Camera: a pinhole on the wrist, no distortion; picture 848 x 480 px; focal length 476.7 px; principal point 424.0 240.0 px. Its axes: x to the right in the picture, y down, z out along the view. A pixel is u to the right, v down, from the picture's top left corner.
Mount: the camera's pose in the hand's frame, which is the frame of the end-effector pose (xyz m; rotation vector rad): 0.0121 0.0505 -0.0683 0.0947 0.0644 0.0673
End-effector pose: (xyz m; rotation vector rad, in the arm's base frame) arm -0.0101 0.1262 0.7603 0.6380 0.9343 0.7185
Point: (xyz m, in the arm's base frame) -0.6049 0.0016 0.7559
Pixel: behind the camera
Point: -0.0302 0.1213 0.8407
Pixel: 34 384
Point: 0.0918 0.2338 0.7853
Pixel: 705 283
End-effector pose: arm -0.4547 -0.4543 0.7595 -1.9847 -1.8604 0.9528
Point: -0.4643 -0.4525 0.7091
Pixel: 405 166
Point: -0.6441 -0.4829 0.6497
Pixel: 377 67
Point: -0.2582 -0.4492 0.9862
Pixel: behind the camera
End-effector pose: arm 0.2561 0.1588 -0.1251 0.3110 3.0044 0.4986
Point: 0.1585 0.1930 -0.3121
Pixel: 565 92
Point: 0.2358 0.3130 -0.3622
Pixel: 468 297
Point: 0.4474 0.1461 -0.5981
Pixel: 223 135
